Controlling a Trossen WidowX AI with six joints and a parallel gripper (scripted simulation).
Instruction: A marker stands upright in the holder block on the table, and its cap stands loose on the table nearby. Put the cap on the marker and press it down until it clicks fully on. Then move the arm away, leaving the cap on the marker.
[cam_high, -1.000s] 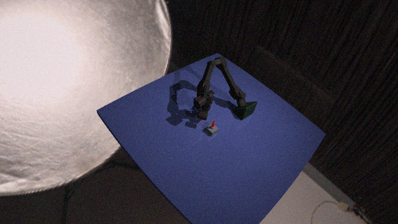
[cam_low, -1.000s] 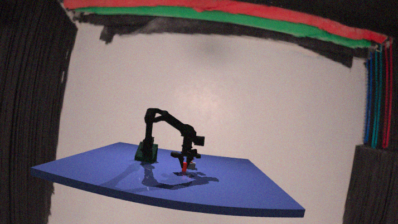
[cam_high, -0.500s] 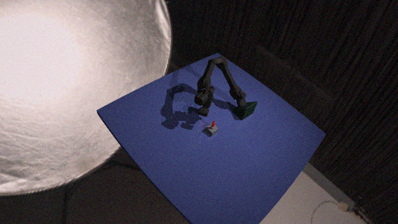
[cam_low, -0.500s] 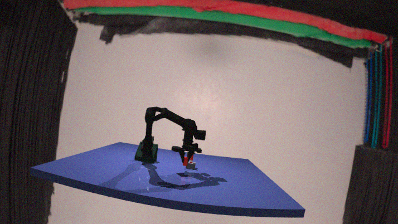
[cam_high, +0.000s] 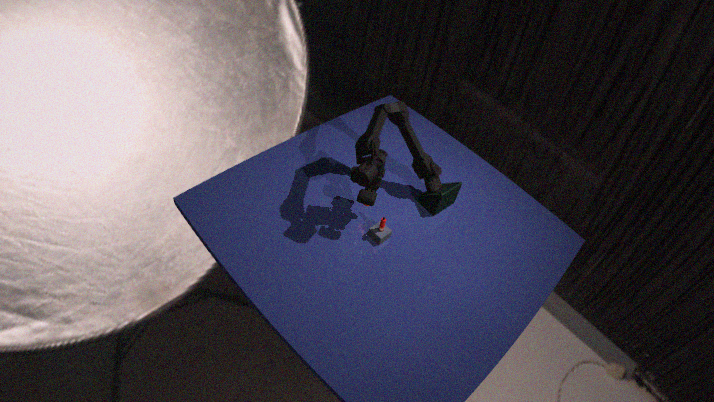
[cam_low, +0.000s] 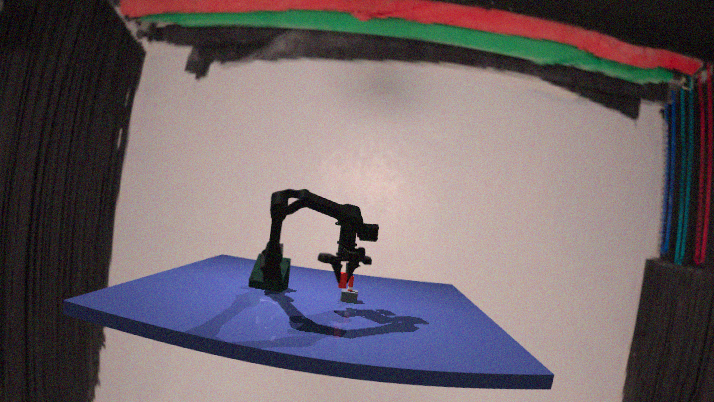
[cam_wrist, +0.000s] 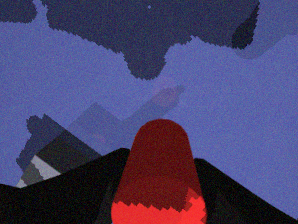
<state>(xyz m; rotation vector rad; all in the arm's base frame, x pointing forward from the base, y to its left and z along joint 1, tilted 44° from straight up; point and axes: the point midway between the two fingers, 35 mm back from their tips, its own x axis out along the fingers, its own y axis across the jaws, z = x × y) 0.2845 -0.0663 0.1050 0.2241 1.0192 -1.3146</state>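
My gripper tip is now 100 mm to the right of the holder block, 70 mm above it and 30 mm short of it. Also, from my gripper tip: red cap (10 mm above).
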